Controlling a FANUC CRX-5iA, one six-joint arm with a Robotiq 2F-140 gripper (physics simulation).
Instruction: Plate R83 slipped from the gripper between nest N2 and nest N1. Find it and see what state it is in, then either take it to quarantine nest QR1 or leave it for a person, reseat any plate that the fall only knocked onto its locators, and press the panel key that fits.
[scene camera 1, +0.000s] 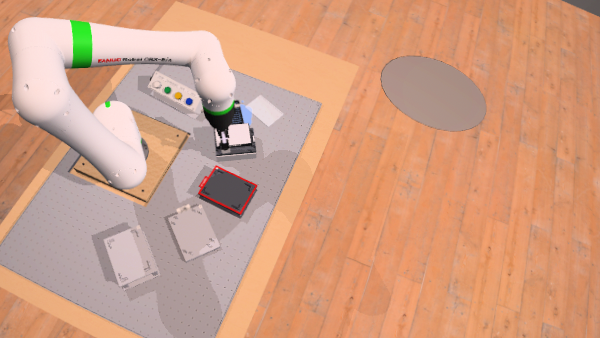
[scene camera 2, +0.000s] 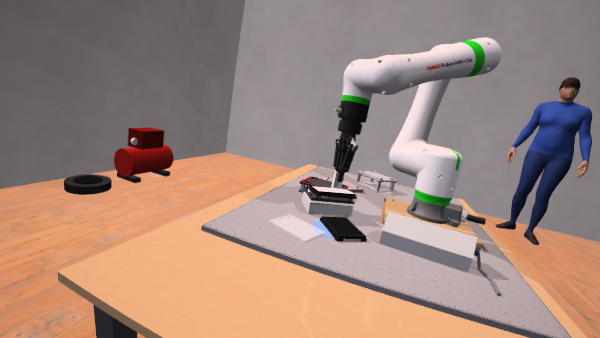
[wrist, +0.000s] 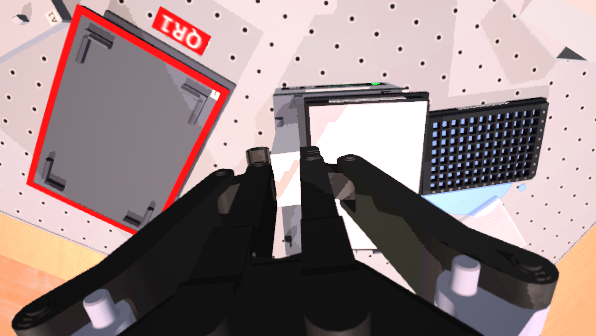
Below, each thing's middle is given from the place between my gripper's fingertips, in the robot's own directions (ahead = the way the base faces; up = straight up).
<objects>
My gripper is now 10 mm past the white-lidded plate (wrist: 389, 130), 60 mm to the right of it and 10 mm below it. From my hand the other things lie so: nest label (wrist: 173, 26) (10 mm behind, 120 mm to the right, 60 mm below); then dark bed (scene camera 1: 225, 188) (90 mm ahead, 110 mm to the right, 20 mm below); then shaker station (wrist: 288, 102) (50 mm to the left, 30 mm below).
</objects>
